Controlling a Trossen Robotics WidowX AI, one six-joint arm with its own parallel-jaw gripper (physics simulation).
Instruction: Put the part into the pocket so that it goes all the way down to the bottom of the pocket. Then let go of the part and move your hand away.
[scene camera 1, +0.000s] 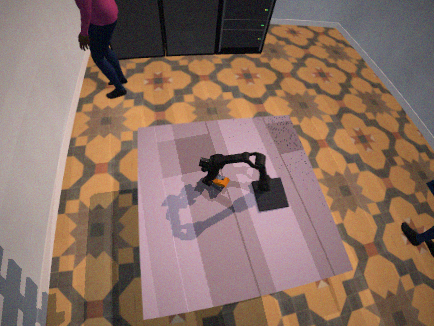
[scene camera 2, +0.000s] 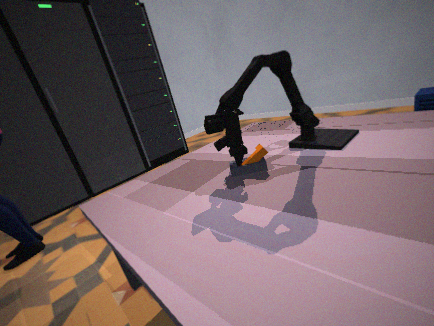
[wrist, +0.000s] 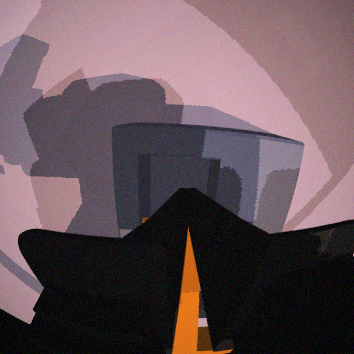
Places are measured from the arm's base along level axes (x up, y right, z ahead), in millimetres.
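Pixels of known places: gripper, between the fingertips: (scene camera 1: 211, 178) (wrist: 186, 195); arm's base, origin of its link: (scene camera 1: 263, 187) (scene camera 2: 307, 138).
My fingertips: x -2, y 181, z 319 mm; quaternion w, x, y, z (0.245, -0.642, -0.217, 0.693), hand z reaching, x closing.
For each thing: its middle in the pictures, then the offset to it from my fingertips. Level surfaces: height alone.
- orange part, middle of its body: (wrist: 196, 301) (scene camera 2: 253, 157) (scene camera 1: 220, 180) dz -46, dx +23, dy -45 mm
- blue-grey block, middle of its body: (wrist: 197, 241) (scene camera 2: 247, 165) (scene camera 1: 216, 180) dz -27, dx -3, dy -22 mm
- pink table, height of its surface: dx -22 mm
The orange part (scene camera 1: 221, 181) (scene camera 2: 256, 154) (wrist: 186, 315) is tilted, its low end at the pocket and its other end sticking up towards the arm's base. The pocket is in a blue-grey block (scene camera 2: 254, 168) (wrist: 126, 170) on the table; its far stretch shows bare in the wrist view. My gripper (scene camera 2: 240, 163) (wrist: 186, 195) is shut with nothing between its fingertips. The tips are at the block, over the pocket beside the part's low end. They hide most of that end in the wrist view; a small orange bit shows left of them. Whether the tips touch the part is hidden.
The arm's black base plate (scene camera 1: 270, 195) (scene camera 2: 325, 139) stands on the pink table (scene camera 1: 175, 280) (scene camera 2: 350, 265), beyond the part's raised end. The arm's shadow falls across the table. Dark cabinets (scene camera 1: 190, 25) (scene camera 2: 60, 100) and people stand beyond the table.
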